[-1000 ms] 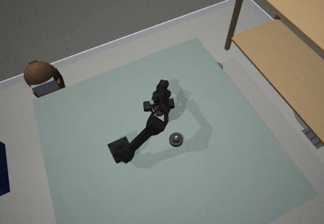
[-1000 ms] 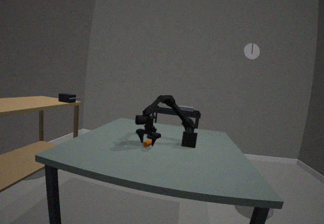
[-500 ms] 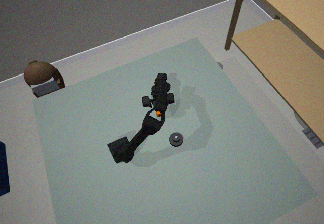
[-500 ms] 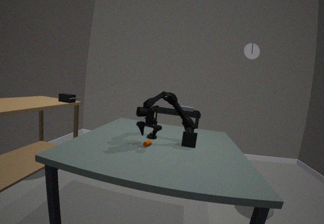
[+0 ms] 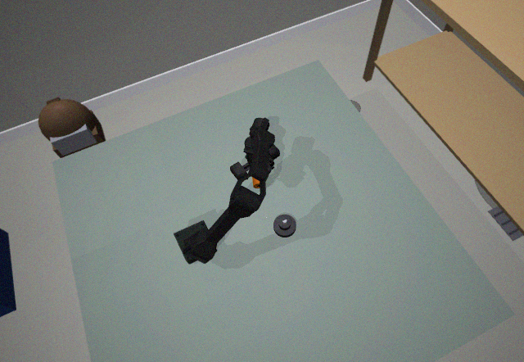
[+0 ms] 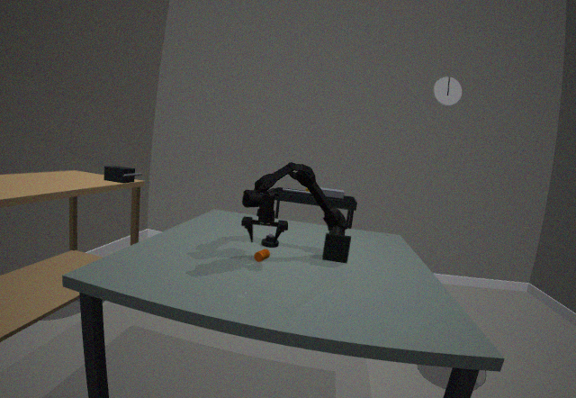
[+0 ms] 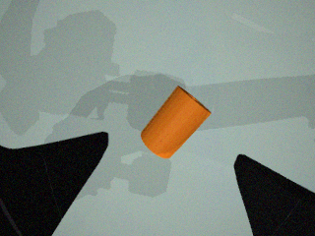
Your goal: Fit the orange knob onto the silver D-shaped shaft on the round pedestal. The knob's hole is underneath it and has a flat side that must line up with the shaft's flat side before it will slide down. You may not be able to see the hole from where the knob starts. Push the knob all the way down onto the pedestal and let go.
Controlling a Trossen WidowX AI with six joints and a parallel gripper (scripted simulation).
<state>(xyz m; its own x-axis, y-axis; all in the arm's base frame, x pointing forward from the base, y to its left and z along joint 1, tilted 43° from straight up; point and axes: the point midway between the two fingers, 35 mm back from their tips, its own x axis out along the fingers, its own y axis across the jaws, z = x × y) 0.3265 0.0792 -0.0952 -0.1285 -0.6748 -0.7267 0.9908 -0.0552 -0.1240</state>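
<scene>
My gripper tip is 10 mm short of the orange knob, 10 mm to the right of it and 50 mm above it. Round my gripper tip: dark round pedestal 20 mm behind, 220 mm to the right, 40 mm below.
</scene>
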